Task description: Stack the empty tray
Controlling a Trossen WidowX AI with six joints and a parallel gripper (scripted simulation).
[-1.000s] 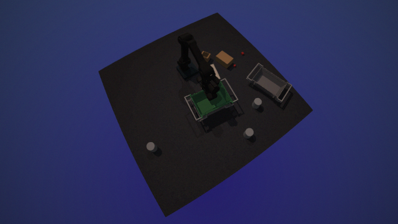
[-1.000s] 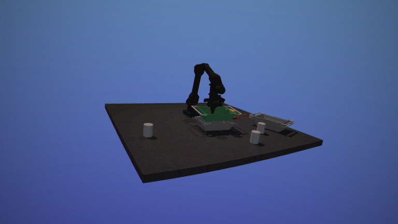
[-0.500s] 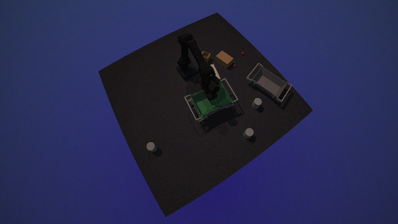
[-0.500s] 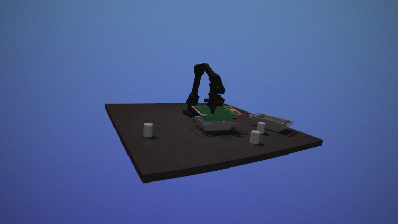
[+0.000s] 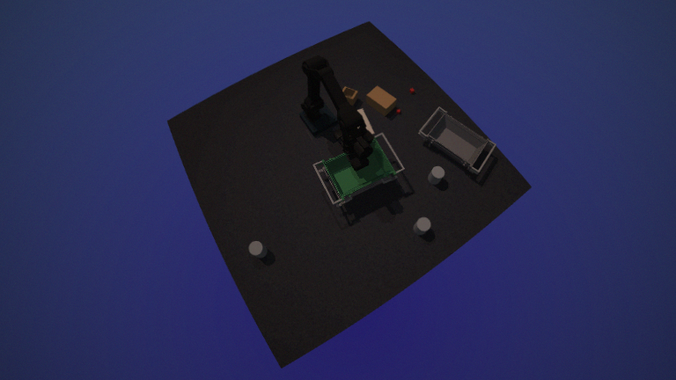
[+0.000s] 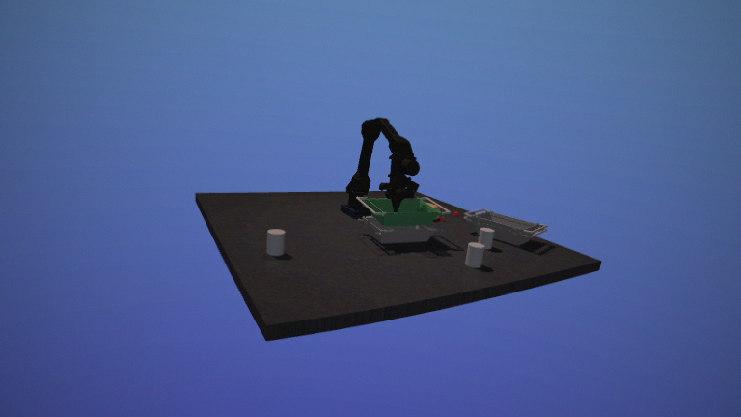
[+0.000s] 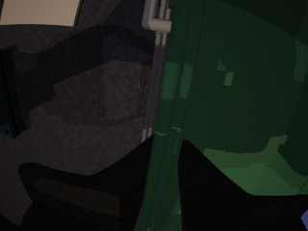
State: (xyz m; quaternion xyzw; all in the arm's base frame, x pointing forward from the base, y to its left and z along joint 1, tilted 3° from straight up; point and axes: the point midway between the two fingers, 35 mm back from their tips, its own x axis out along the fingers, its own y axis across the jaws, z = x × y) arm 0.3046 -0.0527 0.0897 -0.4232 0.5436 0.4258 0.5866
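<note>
Now: the green tray 6 cm ahead of my gripper tip, 2 cm to the right of it and 3 cm above it. Also, from my gripper tip: beige sheet (14 cm behind, 18 cm to the left, 8 cm below).
</note>
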